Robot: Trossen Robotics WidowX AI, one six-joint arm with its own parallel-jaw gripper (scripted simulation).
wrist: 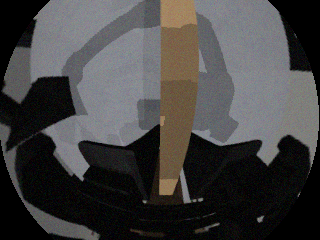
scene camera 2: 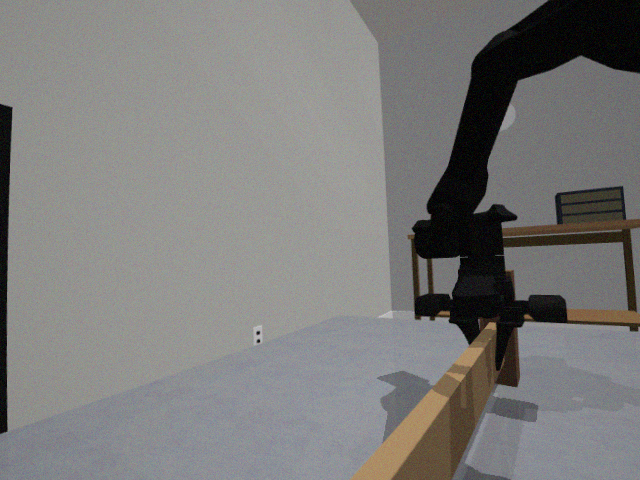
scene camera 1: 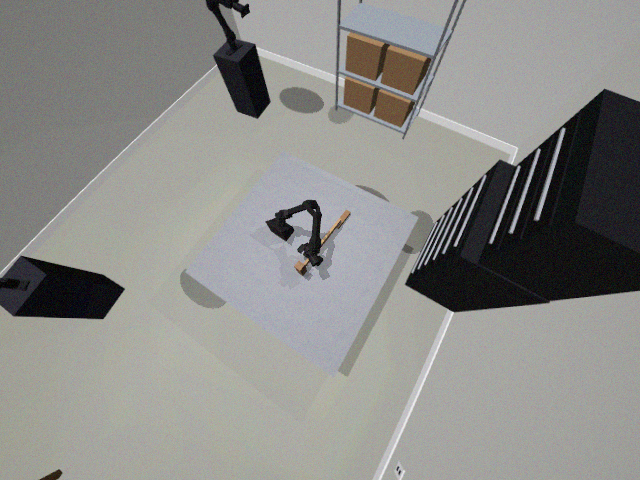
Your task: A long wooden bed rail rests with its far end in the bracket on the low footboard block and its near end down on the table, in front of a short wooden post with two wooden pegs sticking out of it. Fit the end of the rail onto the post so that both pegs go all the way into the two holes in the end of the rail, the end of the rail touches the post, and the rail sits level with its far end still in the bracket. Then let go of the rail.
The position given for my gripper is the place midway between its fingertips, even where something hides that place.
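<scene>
Scene camera 2 lets me see my gripper (scene camera 2: 489,368). In the wrist view my gripper is visible too, at (wrist: 167,128).
</scene>
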